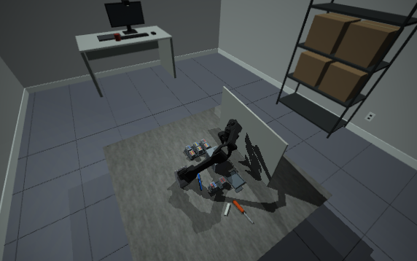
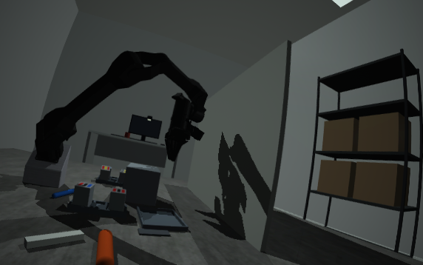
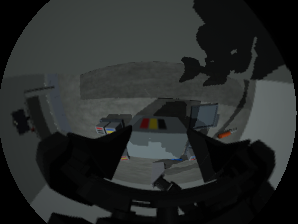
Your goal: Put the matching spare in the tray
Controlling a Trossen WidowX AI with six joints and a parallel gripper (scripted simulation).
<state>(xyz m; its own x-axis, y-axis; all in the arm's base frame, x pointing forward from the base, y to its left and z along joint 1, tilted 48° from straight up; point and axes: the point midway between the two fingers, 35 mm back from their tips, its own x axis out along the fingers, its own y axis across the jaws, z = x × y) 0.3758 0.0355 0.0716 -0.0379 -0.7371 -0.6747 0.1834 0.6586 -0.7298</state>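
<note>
Right now my gripper tip is 120 mm past the grey spare, 180 mm to the right of it and 100 mm above it. The rest, counted from my gripper tip: flat dark tray 60 mm behind, 190 mm to the right, 130 mm below; mounted unit 80 mm behind, 20 mm to the left, 90 mm below; upright white panel 150 mm ahead, 30 mm to the right, 90 mm above.
</note>
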